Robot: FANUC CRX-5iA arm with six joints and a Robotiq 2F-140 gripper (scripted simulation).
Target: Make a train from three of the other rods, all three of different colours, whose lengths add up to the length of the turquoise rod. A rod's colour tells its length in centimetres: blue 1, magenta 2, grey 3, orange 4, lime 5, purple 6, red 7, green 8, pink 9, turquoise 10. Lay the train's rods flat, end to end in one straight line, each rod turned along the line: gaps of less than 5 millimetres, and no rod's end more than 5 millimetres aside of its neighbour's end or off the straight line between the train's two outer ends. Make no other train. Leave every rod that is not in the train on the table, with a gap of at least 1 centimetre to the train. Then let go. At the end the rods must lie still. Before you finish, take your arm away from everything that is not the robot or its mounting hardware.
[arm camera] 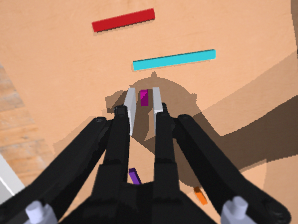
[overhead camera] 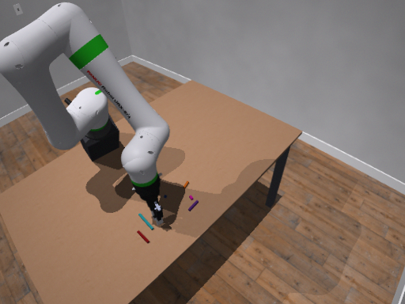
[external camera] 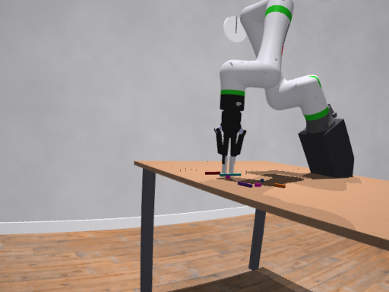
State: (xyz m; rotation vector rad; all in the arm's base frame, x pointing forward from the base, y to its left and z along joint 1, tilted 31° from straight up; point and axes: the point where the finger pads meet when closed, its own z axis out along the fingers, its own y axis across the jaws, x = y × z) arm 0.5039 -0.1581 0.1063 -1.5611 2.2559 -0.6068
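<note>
My gripper is now 60 mm past the blue rod, 120 mm to the right of it and 50 mm above it. Round my hand: purple rod (80 mm ahead, 140 mm to the left, 50 mm below); then red rod (20 mm behind, 90 mm to the right, 50 mm below); then turquoise rod (50 mm behind, 30 mm to the right, 50 mm below).
</note>
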